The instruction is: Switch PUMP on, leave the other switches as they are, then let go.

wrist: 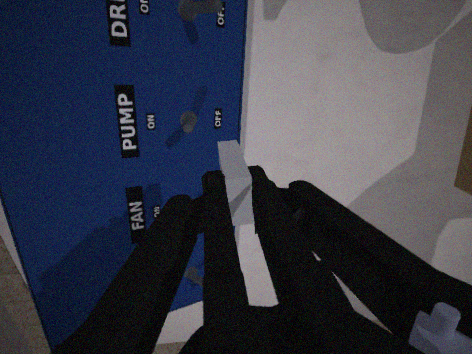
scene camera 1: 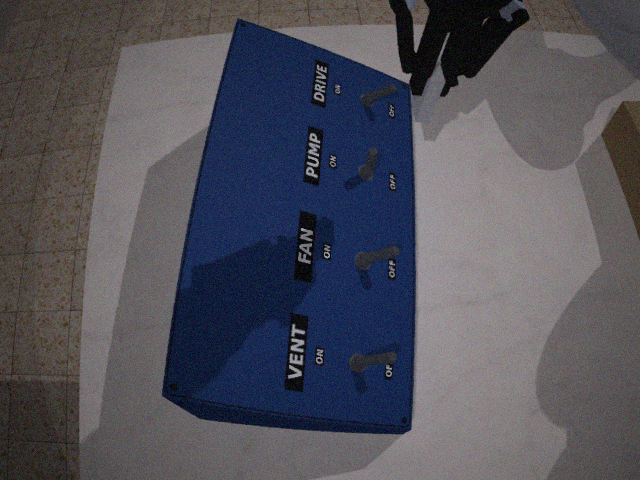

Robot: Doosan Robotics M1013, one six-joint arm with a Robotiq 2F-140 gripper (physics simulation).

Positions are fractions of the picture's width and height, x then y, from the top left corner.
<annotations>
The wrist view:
my gripper: 0.48,0.45
blue switch panel: 0.21,0.28
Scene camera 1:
my gripper: 0.66,0.23
</annotations>
